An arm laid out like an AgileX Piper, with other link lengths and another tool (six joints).
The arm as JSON. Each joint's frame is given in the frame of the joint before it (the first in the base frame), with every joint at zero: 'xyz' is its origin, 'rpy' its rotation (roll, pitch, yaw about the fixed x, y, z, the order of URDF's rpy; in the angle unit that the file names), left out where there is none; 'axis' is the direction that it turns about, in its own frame. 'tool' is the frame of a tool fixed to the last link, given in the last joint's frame.
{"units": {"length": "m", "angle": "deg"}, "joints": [
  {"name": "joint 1", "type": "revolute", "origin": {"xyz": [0.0, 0.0, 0.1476]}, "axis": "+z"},
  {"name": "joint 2", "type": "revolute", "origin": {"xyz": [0.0, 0.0, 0.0], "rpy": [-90.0, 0.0, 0.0]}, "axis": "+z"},
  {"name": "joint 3", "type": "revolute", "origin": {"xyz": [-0.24, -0.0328, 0.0]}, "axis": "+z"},
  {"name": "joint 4", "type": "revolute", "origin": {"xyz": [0.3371, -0.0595, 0.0], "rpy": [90.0, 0.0, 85.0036]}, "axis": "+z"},
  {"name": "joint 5", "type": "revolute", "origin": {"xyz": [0.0, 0.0, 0.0], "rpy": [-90.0, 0.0, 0.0]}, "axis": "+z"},
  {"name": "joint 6", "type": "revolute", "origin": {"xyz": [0.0, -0.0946, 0.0], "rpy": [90.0, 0.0, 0.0]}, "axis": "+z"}
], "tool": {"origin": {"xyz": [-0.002, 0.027, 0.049], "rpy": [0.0, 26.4, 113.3]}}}
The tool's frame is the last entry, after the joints.
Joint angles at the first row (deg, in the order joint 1, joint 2, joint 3, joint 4, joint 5, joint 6):
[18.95, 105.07, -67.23, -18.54, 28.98, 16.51]
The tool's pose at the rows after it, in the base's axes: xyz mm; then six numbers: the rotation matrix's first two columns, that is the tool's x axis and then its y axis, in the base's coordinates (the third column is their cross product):
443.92 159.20 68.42 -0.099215 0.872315 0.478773 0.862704 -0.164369 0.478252
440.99 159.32 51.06 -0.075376 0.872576 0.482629 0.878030 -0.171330 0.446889
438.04 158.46 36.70 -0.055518 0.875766 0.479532 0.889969 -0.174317 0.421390
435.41 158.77 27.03 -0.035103 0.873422 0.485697 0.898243 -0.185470 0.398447
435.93 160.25 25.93 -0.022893 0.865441 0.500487 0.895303 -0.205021 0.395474
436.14 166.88 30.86 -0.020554 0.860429 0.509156 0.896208 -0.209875 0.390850
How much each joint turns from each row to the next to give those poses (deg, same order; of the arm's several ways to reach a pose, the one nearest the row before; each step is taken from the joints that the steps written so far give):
[-0.11, 2.36, -0.13, 1.70, -1.35, 1.19]
[0.00, 2.16, 0.00, 0.83, -0.24, 0.00]
[0.00, 1.77, 0.00, 0.14, 0.00, 0.29]
[0.00, 1.20, 0.00, 1.06, 0.00, -0.12]
[0.00, 0.24, 0.00, 0.89, -0.54, 0.37]
[0.69, -0.21, -0.68, 0.96, 0.87, -0.01]

